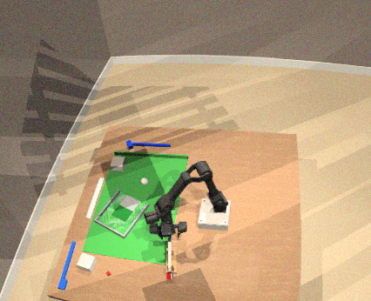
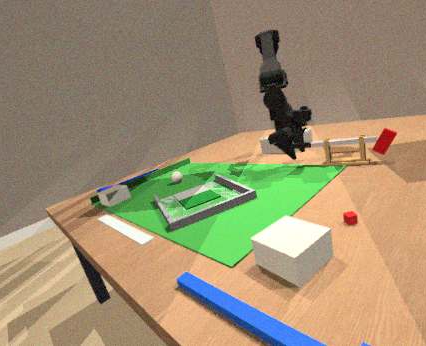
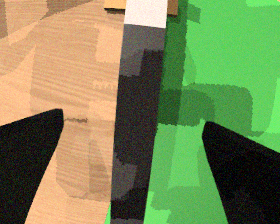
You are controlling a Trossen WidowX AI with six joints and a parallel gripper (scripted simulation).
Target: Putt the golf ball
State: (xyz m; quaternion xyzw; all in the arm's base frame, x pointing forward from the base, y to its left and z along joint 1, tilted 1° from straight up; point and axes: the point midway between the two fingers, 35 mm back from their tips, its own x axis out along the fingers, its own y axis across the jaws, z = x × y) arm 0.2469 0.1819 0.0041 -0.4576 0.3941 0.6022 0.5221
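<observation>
My gripper tip is now 11 cm to the right of the red putter, 3 cm below it and 2 cm past it. Also, from my gripper tip: green mat: 24 cm to the right, 23 cm ahead, 3 cm below; wooden rack: 13 cm to the left, 2 cm behind; small red cube: 30 cm ahead, 24 cm to the left, 2 cm below.
</observation>
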